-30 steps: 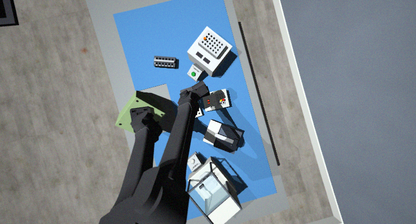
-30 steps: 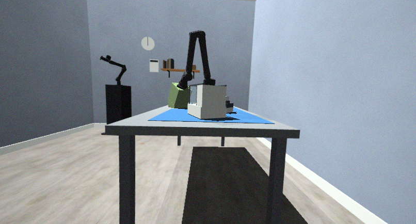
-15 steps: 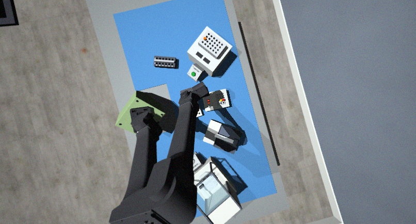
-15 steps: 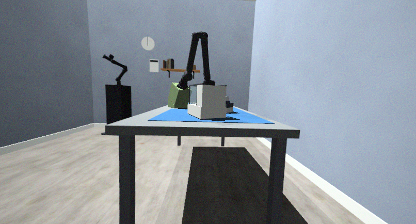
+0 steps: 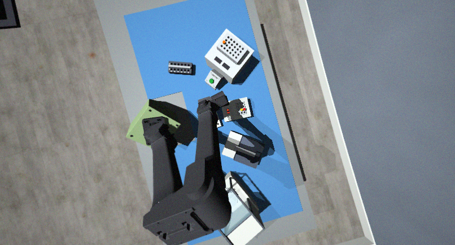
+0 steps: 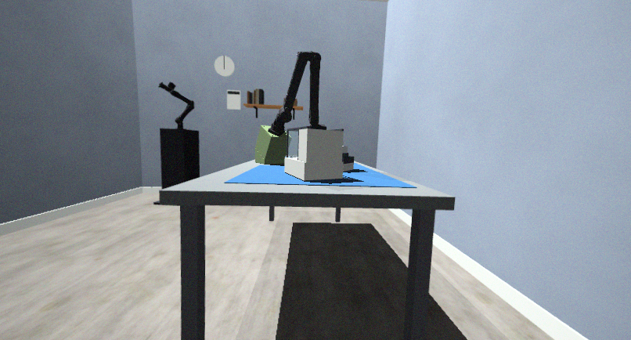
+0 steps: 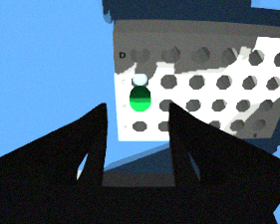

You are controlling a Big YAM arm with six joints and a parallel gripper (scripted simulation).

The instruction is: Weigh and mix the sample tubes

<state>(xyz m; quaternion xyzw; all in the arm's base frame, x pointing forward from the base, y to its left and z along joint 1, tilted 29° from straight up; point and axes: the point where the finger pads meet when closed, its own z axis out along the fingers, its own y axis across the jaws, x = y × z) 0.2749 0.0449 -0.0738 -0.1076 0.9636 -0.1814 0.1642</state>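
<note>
My gripper is now 5 cm to the left of the white rack RK and 5 cm above it. Round my hand: magnet block MG: 26 cm to the left, 12 cm behind, 5 cm below; dry block DB: 15 cm ahead, 4 cm below, 3 cm to the right; mixer's green start key: 15 cm to the left, 4 cm ahead.
</note>
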